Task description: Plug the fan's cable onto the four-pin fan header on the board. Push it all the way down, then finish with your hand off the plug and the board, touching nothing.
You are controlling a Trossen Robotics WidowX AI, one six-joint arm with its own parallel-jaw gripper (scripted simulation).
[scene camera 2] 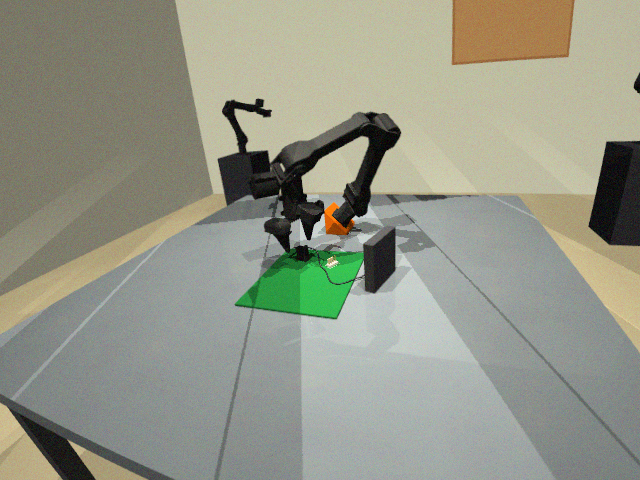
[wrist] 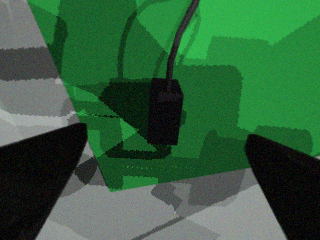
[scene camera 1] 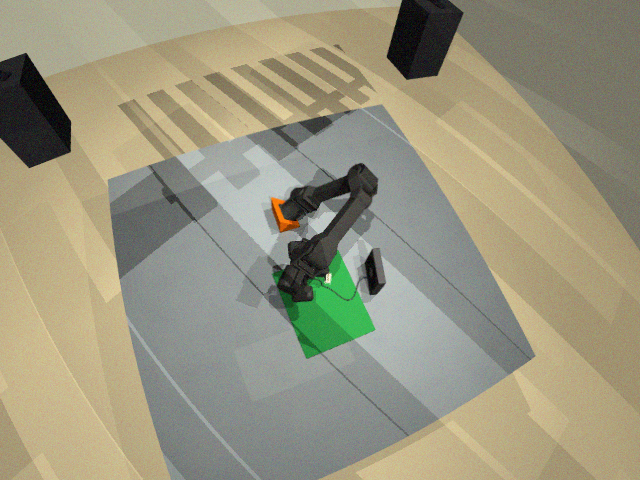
Scene:
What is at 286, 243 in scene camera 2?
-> My gripper.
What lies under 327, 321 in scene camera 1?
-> A green board.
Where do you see a black fan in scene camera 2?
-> At 379, 251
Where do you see a black plug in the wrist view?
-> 165, 107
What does my gripper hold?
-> Nothing.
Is my gripper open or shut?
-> Open.

